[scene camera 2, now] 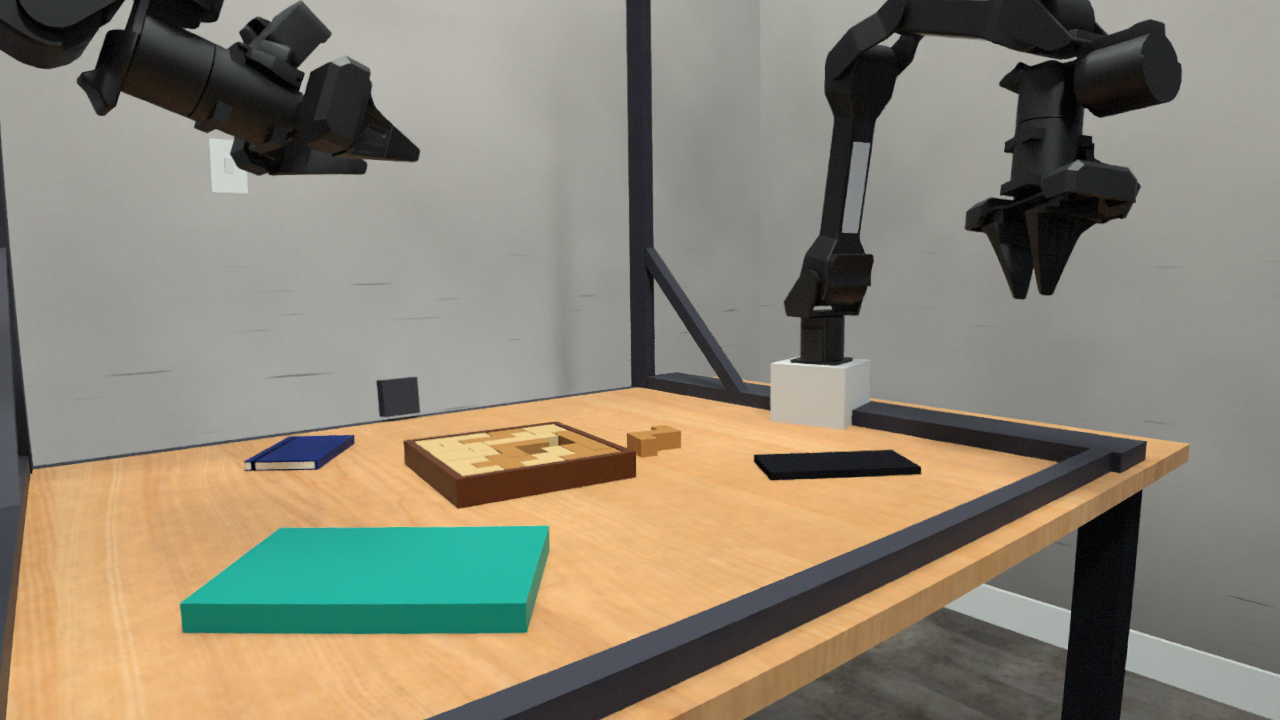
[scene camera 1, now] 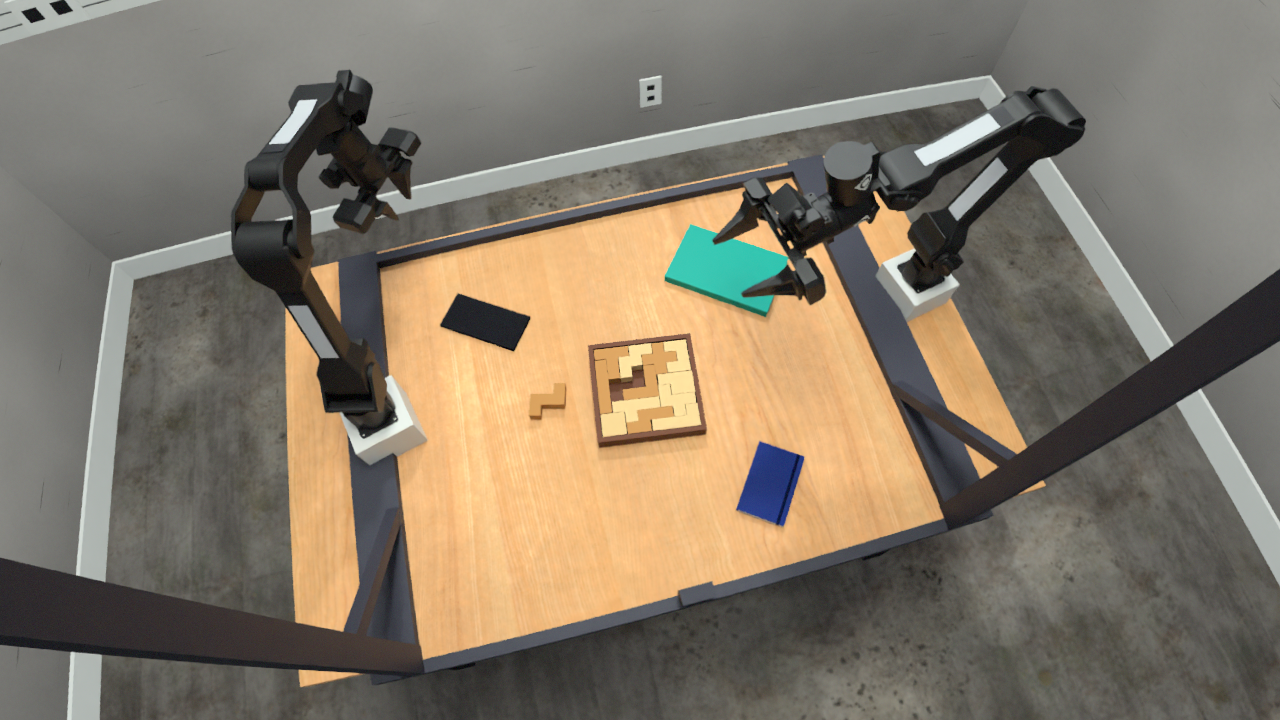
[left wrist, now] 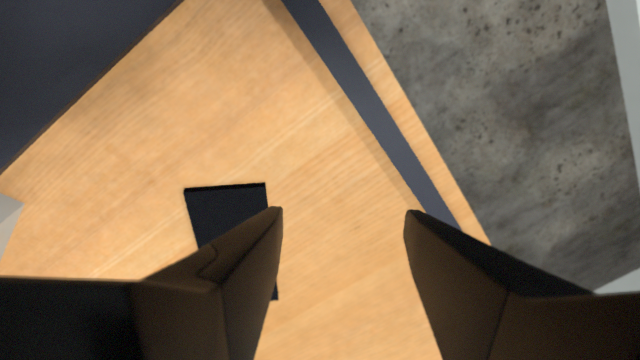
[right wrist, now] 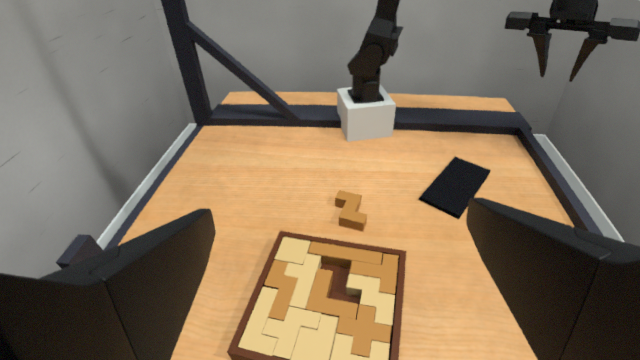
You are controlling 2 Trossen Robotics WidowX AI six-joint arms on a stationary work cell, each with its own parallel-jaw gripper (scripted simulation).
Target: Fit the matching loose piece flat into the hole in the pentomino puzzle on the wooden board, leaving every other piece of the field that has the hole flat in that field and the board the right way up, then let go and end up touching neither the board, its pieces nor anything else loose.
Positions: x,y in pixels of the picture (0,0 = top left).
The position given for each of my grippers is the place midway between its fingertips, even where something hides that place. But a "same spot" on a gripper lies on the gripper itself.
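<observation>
In the left wrist view my right gripper is out of frame. I do see my right gripper in scene camera 2 (pixel 390 163), in scene camera 1 (pixel 727 268) and in the right wrist view (pixel 340 216). My left gripper shows in scene camera 1 (pixel 402 209) and in the right wrist view (pixel 556 79), and also in scene camera 2 and the left wrist view. On my left gripper, (left wrist: pixel 224 290) and (scene camera 2: pixel 1030 249) are the same spot. A black flat slab shows in scene camera 2 (pixel 867 463) and in the left wrist view (pixel 213 210), and I find it in scene camera 1 and the right wrist view too. On the black flat slab, (scene camera 1: pixel 484 321) and (right wrist: pixel 456 182) are the same spot.
</observation>
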